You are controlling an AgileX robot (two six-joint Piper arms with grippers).
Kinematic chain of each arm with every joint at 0, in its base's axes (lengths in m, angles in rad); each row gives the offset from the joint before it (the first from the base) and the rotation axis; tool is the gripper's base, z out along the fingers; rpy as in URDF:
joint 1: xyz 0 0 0.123 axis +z
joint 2: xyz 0 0 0 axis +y
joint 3: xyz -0.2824 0 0.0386 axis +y
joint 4: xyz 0.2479 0 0.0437 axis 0.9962 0 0.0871
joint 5: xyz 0 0 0 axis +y
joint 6: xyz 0.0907 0 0.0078 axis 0.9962 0 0.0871
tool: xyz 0 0 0 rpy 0 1.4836 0
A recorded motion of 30 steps. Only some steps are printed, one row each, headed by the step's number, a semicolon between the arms.
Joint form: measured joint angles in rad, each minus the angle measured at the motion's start. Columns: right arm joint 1, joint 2, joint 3, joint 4, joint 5, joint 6; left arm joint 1, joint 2, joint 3, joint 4, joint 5, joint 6.
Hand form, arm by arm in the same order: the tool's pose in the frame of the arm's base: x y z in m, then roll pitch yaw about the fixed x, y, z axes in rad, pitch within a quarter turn. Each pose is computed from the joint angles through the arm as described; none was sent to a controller.
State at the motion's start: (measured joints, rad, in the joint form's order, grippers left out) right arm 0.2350 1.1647 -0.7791 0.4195 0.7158 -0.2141; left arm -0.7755 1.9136 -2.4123 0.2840 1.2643 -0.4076
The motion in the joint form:
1: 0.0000 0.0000 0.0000 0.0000 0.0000 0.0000; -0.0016 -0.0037 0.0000 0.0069 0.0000 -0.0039
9: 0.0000 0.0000 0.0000 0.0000 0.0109 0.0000; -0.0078 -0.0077 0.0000 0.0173 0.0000 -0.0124
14: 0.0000 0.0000 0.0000 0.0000 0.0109 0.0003; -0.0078 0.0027 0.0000 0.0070 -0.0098 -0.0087
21: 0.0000 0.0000 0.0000 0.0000 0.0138 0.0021; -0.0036 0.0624 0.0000 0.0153 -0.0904 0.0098
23: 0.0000 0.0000 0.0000 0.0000 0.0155 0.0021; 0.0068 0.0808 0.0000 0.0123 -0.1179 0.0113
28: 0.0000 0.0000 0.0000 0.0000 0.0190 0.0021; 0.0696 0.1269 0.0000 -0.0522 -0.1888 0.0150
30: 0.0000 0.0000 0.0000 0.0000 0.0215 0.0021; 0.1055 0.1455 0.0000 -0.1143 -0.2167 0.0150
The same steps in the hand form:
1: 0.2078 0.0748 0.2725 2.8012 0.5679 -3.0330; 0.2995 -0.2596 0.4802 -2.9911 0.9296 2.8974
9: 0.2070 0.0749 0.2721 2.8011 0.5578 -3.0288; 0.2973 -0.2597 0.4820 -2.9888 0.9362 2.9039
14: 0.2070 0.0749 0.2721 2.8010 0.5577 -3.0291; 0.2998 -0.2635 0.4784 -2.9846 0.9323 2.8970
21: 0.2067 0.0750 0.2720 2.7999 0.5545 -3.0300; 0.3188 -0.2800 0.4597 -3.0244 0.9595 2.8426
23: 0.2066 0.0750 0.2719 2.7999 0.5529 -3.0293; 0.3268 -0.2824 0.4537 -3.0223 0.9673 2.8454
28: 0.2063 0.0750 0.2717 2.7998 0.5497 -3.0280; 0.3548 -0.2783 0.4373 -2.9337 0.9651 2.9327
30: 0.2061 0.0750 0.2716 2.7998 0.5474 -3.0270; 0.3675 -0.2741 0.4300 -2.8456 0.9462 3.0086

